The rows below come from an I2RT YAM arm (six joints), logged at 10 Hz.
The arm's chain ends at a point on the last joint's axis. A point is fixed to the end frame.
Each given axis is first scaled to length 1.
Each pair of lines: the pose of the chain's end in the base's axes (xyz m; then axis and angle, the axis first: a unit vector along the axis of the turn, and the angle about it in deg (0 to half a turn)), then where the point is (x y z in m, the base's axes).
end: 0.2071 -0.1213 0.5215 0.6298 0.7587 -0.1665 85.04
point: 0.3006 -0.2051 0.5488
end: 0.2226 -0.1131 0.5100 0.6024 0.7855 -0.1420 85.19
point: 0.3213 -0.1911 0.5359
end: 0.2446 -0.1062 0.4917 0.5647 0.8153 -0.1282 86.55
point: 0.3485 -0.1785 0.5137
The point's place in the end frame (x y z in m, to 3 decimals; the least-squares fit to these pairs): -0.004 0.019 0.127
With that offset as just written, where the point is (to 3 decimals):
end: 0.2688 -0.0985 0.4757 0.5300 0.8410 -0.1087 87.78
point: 0.377 -0.165 0.494
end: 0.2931 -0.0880 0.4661 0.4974 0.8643 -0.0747 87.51
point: 0.406 -0.146 0.484
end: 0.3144 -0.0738 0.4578 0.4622 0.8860 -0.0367 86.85
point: 0.432 -0.123 0.477
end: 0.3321 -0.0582 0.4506 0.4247 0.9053 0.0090 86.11
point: 0.453 -0.097 0.471
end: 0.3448 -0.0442 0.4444 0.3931 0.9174 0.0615 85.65
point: 0.468 -0.073 0.466
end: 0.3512 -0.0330 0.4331 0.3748 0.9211 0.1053 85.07
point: 0.475 -0.054 0.458
